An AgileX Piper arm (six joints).
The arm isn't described. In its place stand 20 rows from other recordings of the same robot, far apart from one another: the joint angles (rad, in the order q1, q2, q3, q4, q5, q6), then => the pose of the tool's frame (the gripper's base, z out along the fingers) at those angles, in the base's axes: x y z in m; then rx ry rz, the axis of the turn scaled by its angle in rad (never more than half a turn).
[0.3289 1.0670 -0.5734 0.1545 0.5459 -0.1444] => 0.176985, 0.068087, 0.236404, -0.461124, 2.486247, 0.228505
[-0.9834 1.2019 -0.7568 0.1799 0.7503 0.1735] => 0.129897, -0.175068, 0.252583, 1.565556, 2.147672, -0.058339
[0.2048 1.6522 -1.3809 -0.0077 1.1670 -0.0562] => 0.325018, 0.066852, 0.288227, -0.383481, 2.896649, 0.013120
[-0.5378 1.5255 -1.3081 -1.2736 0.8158 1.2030] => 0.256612, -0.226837, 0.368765, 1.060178, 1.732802, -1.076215
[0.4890 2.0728 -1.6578 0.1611 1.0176 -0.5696] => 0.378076, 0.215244, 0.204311, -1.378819, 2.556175, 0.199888
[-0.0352 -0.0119 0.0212 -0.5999 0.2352 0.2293] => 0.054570, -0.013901, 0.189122, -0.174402, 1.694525, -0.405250
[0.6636 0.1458 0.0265 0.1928 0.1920 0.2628] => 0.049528, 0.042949, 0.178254, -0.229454, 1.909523, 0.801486
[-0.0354 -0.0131 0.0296 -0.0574 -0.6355 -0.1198] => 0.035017, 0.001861, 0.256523, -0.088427, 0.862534, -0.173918
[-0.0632 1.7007 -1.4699 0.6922 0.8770 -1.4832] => 0.378142, 0.020812, 0.322261, -1.228648, 1.964878, 0.109663
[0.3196 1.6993 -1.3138 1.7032 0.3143 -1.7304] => 0.375195, 0.153543, 0.323560, -0.527909, 1.764468, 0.494285
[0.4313 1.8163 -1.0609 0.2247 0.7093 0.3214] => 0.298750, 0.152020, 0.161312, 0.070225, 3.003233, 0.334502
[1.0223 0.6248 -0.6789 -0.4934 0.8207 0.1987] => 0.083411, 0.076030, 0.327271, -1.019848, 1.888057, 0.119161
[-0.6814 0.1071 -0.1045 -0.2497 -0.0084 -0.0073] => 0.048234, -0.038873, 0.243105, 0.319366, 1.490578, -0.754964
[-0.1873 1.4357 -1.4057 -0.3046 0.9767 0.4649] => 0.294747, -0.078879, 0.375408, 0.683815, 2.350071, -0.264041
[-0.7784 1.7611 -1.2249 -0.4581 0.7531 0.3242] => 0.238688, -0.274024, 0.224860, 1.122694, 2.570087, -0.633904
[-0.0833 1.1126 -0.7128 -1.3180 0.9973 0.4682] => 0.189340, -0.090077, 0.303783, -0.109059, 2.299915, -1.457594
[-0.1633 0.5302 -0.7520 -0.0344 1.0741 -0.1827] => 0.072284, -0.014699, 0.333343, -0.026858, 2.345116, -0.215052
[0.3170 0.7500 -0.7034 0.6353 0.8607 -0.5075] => 0.111587, 0.079704, 0.322808, -0.665864, 2.178228, 0.666957
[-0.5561 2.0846 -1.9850 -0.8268 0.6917 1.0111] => 0.396192, -0.296529, 0.328658, 1.143828, 1.752924, -0.656809
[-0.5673 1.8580 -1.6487 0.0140 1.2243 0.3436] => 0.328576, -0.207937, 0.285466, 1.287385, 2.617574, -0.016823
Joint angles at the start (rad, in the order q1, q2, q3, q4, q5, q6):
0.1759, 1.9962, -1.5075, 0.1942, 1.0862, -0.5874
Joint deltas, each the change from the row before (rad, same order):
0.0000, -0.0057, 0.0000, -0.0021, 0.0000, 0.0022
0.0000, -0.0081, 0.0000, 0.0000, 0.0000, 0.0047
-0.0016, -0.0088, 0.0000, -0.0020, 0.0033, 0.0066
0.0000, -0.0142, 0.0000, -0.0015, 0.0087, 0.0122
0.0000, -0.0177, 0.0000, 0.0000, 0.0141, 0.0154
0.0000, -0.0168, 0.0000, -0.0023, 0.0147, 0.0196
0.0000, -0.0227, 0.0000, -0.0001, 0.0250, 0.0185
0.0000, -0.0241, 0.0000, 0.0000, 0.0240, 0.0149
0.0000, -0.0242, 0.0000, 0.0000, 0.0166, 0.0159
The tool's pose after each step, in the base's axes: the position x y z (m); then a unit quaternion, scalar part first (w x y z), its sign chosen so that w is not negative. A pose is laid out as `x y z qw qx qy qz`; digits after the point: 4 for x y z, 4 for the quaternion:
0.3900 0.0849 0.1995 0.0609 -0.3314 0.9384 0.0760
0.3894 0.0848 0.2027 0.0647 -0.3295 0.9389 0.0755
0.3885 0.0839 0.2062 0.0671 -0.3265 0.9399 0.0744
0.3865 0.0835 0.2117 0.0692 -0.3219 0.9413 0.0741
0.3837 0.0831 0.2185 0.0705 -0.3159 0.9432 0.0749
0.3807 0.0825 0.2249 0.0707 -0.3084 0.9457 0.0749
0.3761 0.0819 0.2335 0.0691 -0.3016 0.9479 0.0765
0.3712 0.0812 0.2424 0.0687 -0.2965 0.9494 0.0778
0.3668 0.0805 0.2514 0.0719 -0.2906 0.9509 0.0783

